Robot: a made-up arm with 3 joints. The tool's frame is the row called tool.
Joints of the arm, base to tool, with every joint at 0 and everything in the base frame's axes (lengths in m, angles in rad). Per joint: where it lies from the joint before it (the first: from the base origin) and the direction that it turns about. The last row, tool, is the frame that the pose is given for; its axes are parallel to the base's.
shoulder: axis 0 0 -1 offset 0 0 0.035
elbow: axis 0 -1 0 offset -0.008 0.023 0.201
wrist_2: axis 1 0 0 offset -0.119 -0.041 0.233
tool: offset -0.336 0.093 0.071
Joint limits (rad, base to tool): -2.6..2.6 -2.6..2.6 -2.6..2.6
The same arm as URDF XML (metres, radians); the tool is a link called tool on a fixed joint. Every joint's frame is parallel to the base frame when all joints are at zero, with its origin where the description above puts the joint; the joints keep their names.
<robot name="arm">
  <joint name="tool_joint" type="fixed">
    <parent link="link3"/>
    <child link="tool"/>
    <origin xyz="-0.336 0.093 0.071" rpy="0 0 0"/>
  </joint>
  <joint name="wrist_2" type="revolute">
    <parent link="link2"/>
    <child link="link3"/>
    <origin xyz="-0.119 -0.041 0.233" rpy="0 0 0"/>
    <axis xyz="1 0 0"/>
    <limit lower="-2.6" upper="2.6"/>
  </joint>
  <joint name="elbow" type="revolute">
    <parent link="link1"/>
    <child link="link2"/>
    <origin xyz="-0.008 0.023 0.201" rpy="0 0 0"/>
    <axis xyz="0 -1 0"/>
    <limit lower="-2.6" upper="2.6"/>
  </joint>
  <joint name="shoulder" type="revolute">
    <parent link="base"/>
    <child link="link1"/>
    <origin xyz="0 0 0.035" rpy="0 0 0"/>
    <axis xyz="0 0 -1"/>
    <limit lower="-2.6" upper="2.6"/>
  </joint>
  <link name="base"/>
  <link name="link1"/>
  <link name="link2"/>
  <link name="link3"/>
  <link name="tool"/>
</robot>

